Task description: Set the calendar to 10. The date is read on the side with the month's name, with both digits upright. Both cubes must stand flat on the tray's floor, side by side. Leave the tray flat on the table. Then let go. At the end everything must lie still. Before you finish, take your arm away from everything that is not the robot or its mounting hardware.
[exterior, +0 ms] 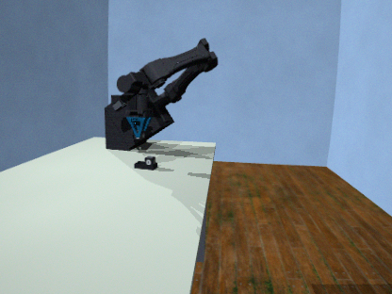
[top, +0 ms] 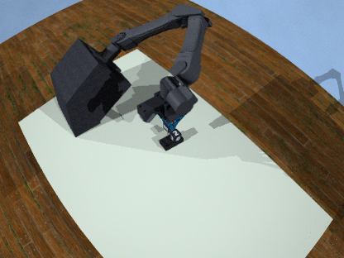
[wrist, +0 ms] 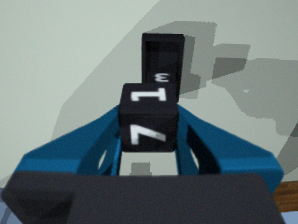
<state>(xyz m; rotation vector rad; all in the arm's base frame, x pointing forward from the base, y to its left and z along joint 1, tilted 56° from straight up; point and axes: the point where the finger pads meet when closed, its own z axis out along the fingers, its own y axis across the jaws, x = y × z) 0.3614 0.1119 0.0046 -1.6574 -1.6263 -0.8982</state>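
My hand is 10 mm past the black tray, 20 mm to the right of it and 120 mm above it.
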